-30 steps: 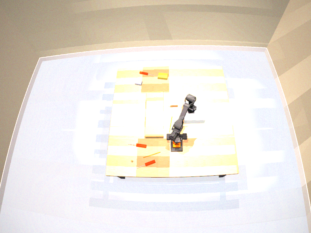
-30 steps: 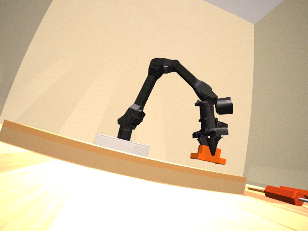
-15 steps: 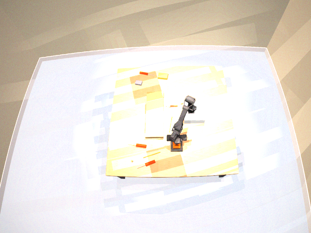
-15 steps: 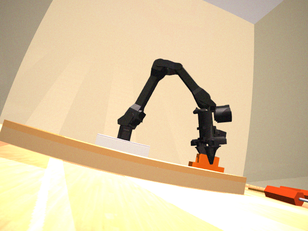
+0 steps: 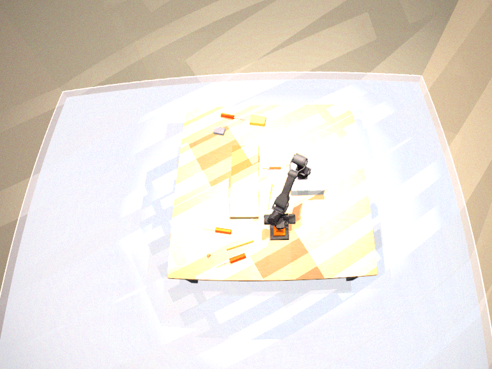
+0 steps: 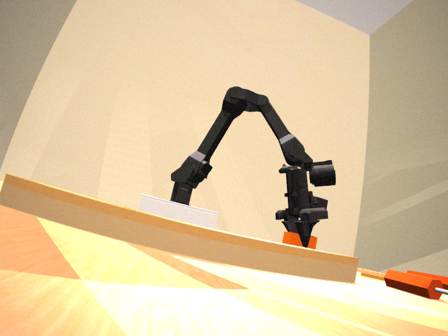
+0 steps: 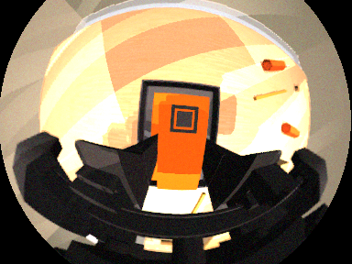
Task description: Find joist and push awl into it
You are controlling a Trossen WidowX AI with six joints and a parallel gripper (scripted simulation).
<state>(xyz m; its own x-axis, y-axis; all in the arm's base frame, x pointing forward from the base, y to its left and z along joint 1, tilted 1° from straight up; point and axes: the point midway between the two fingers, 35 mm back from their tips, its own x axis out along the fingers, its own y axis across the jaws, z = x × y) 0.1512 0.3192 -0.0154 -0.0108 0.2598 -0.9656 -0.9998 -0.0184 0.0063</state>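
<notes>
My gripper tip is now 20 mm below the stud finder and 10 mm to the right of it. Also, from my gripper tip: dark grey tray: 20 mm below, 10 mm to the right; square indicator: 30 mm above, 20 mm to the left; yellow block: 810 mm to the right, 140 mm ahead, 20 mm below.
</notes>
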